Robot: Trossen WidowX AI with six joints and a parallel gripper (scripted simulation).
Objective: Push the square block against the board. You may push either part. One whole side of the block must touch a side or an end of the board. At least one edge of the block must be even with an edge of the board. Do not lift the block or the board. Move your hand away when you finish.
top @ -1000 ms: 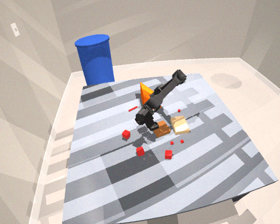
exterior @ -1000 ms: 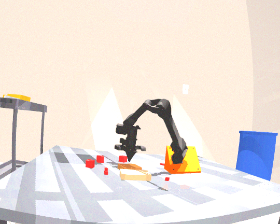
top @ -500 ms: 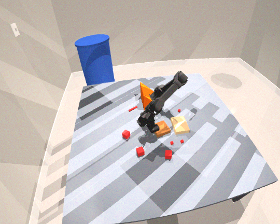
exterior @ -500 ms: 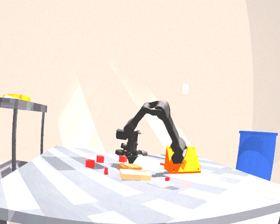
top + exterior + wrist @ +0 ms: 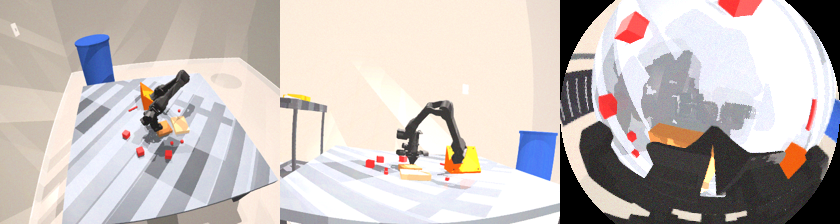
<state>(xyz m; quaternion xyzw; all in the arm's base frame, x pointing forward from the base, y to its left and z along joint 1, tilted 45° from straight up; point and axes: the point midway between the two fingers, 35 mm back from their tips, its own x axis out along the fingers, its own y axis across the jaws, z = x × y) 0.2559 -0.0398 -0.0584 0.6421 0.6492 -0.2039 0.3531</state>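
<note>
The square block is 7 cm to the left of my gripper tip, 2 cm ahead of it and 1 cm above it. From my gripper tip the other things lie so: red stick (25 cm behind, 10 cm to the right); then board (20 cm to the left, 2 cm ahead, 1 cm above).
</note>
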